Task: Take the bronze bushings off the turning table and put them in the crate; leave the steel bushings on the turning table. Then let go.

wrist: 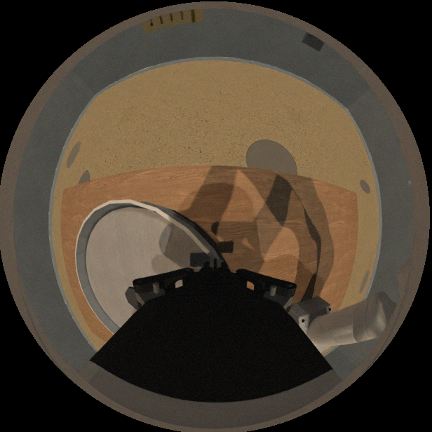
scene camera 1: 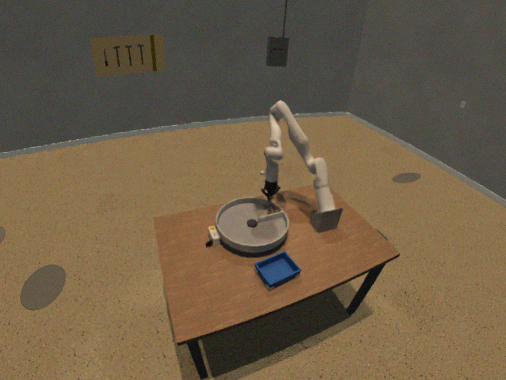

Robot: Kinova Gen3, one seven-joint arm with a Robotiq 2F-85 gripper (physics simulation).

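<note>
The turning table is a round grey tray with a raised rim. Small orange-brown bronze bushings lie in it beside the pale divider bar, near the back right rim in the scene view; they are too small to count. The steel bushings cannot be made out clearly there, and no bushings show in the wrist view. The blue crate stands in front of the turning table, and no bushings show in it. My gripper is shut and empty, above the turning table's back right rim, close to the bushings.
A small white device with a yellow top stands at the left of the turning table. The arm's grey base plate is at the right. All stand on the wooden table.
</note>
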